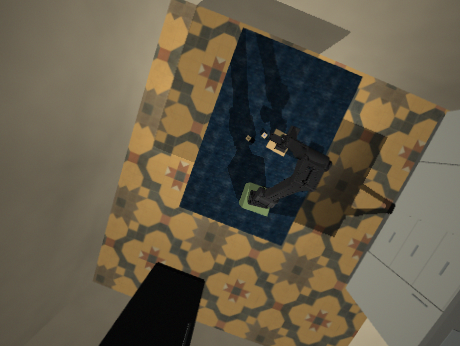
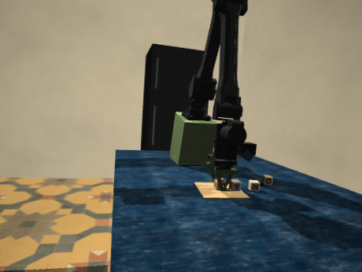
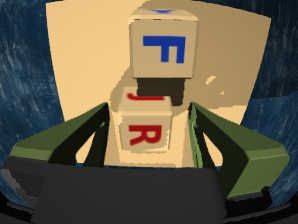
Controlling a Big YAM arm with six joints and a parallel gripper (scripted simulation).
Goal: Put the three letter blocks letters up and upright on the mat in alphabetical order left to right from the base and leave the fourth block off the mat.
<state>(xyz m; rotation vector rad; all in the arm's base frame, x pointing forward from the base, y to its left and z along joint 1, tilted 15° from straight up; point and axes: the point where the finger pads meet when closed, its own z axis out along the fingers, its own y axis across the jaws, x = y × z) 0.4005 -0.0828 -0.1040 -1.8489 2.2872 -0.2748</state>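
My hand is 1 cm short of the tan mat and 1 cm above it.
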